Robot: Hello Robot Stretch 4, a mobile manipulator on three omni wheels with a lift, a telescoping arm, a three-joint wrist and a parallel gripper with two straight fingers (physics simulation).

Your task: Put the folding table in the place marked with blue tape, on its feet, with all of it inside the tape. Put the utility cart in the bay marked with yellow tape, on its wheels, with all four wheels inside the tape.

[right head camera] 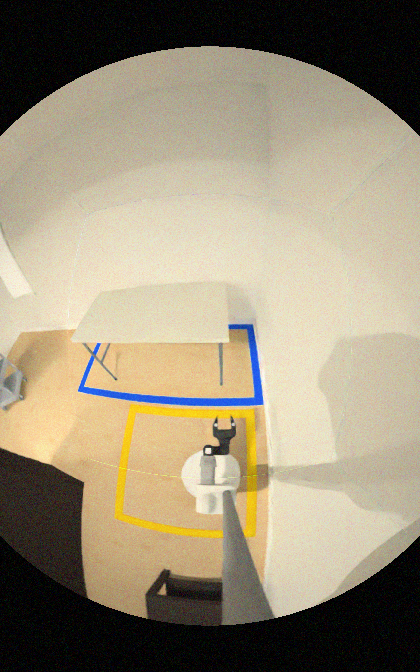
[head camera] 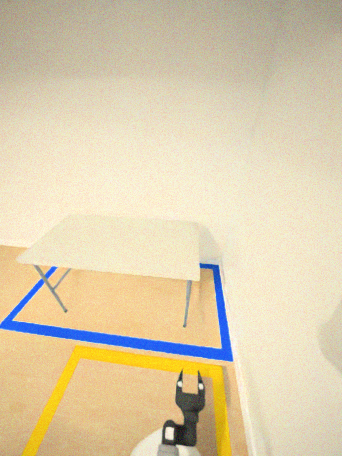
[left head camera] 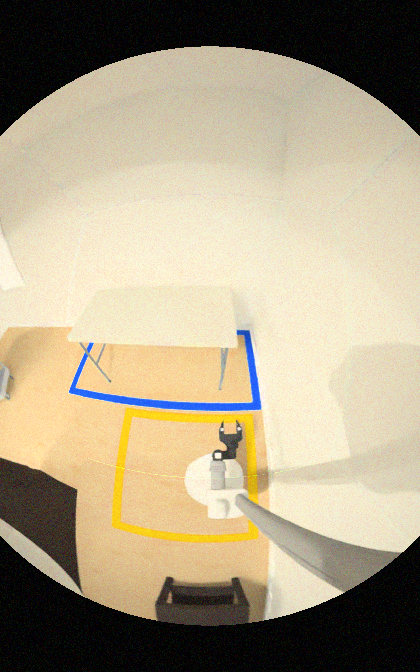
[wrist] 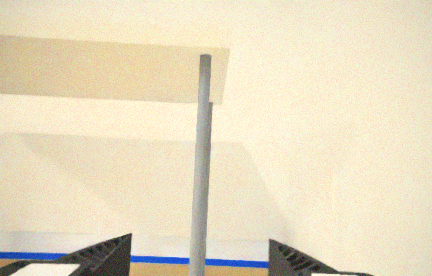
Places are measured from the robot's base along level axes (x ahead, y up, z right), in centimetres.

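Pixels of known places: gripper, between the fingertips: (head camera: 190,369) (wrist: 200,257).
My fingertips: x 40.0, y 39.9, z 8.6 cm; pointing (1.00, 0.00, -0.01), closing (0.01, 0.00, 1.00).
Behind a point stands the place of what it marks.
The folding table (head camera: 120,247) {x 96.6, y 71.0, z -44.5 cm} (left head camera: 157,317) (right head camera: 155,315) stands upright on its feet, its visible front feet inside the blue tape (head camera: 120,342) {x 63.0, y -2.6, z -45.1 cm} (left head camera: 175,405) (right head camera: 175,401). Its rear feet are hidden, and I cannot tell whether the whole top lies inside. My gripper (head camera: 190,372) {x 40.0, y 39.9, z 8.6 cm} (left head camera: 230,424) (right head camera: 224,420) (wrist: 200,257) {x 40.0, y 39.9, z 8.6 cm} is open and empty above the far right part of the bay of yellow tape (head camera: 54,400) {x 25.5, y -2.6, z -76.4 cm} (left head camera: 121,470) (right head camera: 123,465), apart from the table. A grey table leg (wrist: 201,165) {x 80.3, y 43.8, z 7.0 cm} appears ahead between the fingers. The utility cart (left head camera: 4,382) (right head camera: 10,387) partly shows at the far left, outside the yellow bay.
My white base is in the yellow bay. A wall (head camera: 295,250) {x 65.2, y 106.2, z 46.3 cm} runs close along the right side, and another stands behind the table. A large dark piece of furniture (left head camera: 37,520) (right head camera: 40,520) is at the lower left. A dark framed object (left head camera: 202,612) (right head camera: 185,610) stands beyond the bay's near edge.
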